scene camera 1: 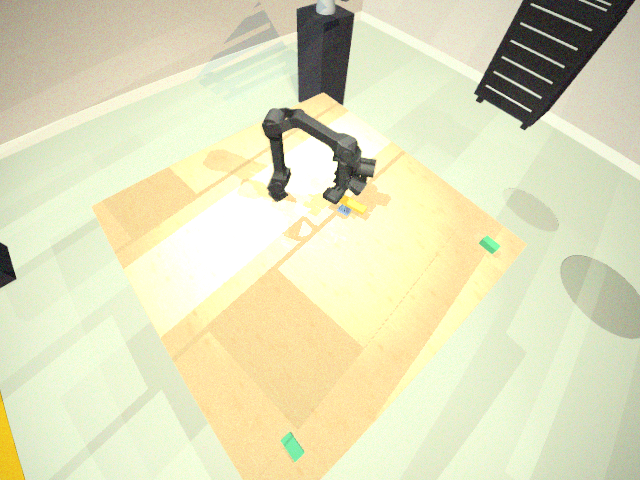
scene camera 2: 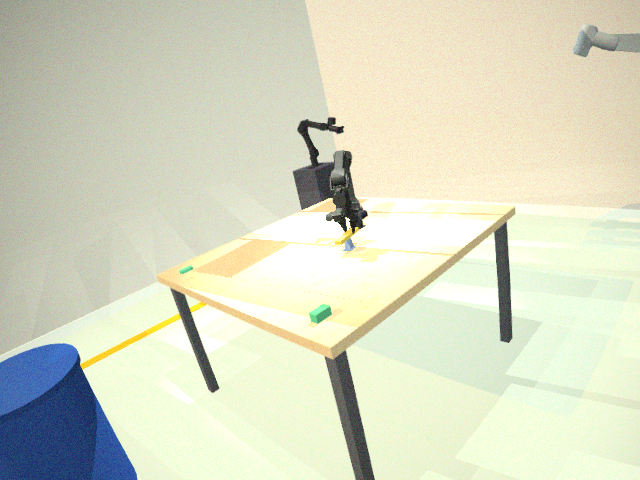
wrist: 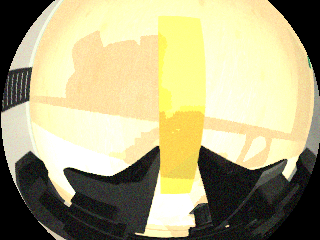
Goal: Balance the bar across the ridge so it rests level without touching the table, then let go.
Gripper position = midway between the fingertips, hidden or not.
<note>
I see my gripper (scene camera 1: 340,197) and a yellow bar (wrist: 180,50).
My gripper is seen too in the wrist view (wrist: 179,150).
</note>
